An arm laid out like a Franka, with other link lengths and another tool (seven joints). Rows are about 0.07 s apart.
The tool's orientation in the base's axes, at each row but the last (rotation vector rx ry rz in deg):
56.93 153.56 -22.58
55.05 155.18 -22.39
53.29 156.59 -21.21
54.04 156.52 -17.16
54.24 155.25 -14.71
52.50 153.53 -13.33
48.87 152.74 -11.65
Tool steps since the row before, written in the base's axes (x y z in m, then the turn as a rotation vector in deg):
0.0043 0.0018 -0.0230 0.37 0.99 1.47
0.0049 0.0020 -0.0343 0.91 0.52 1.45
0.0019 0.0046 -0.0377 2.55 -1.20 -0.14
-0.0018 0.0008 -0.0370 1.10 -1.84 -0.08
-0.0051 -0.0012 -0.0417 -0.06 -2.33 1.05
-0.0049 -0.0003 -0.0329 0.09 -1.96 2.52
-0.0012 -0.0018 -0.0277 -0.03 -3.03 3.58
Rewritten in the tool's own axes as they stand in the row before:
0.0055 0.0079 0.0214 -0.16 0.73 -1.65
0.0081 0.0104 0.0321 -0.84 0.73 -1.40
0.0123 0.0108 0.0343 -2.60 0.69 0.85
0.0124 0.0038 0.0347 -1.88 -0.72 0.74
0.0156 -0.0008 0.0390 -1.63 -1.92 -0.43
0.0144 -0.0014 0.0300 -2.02 -1.62 -1.87
0.0098 -0.0012 0.0260 -2.88 -2.59 -2.64

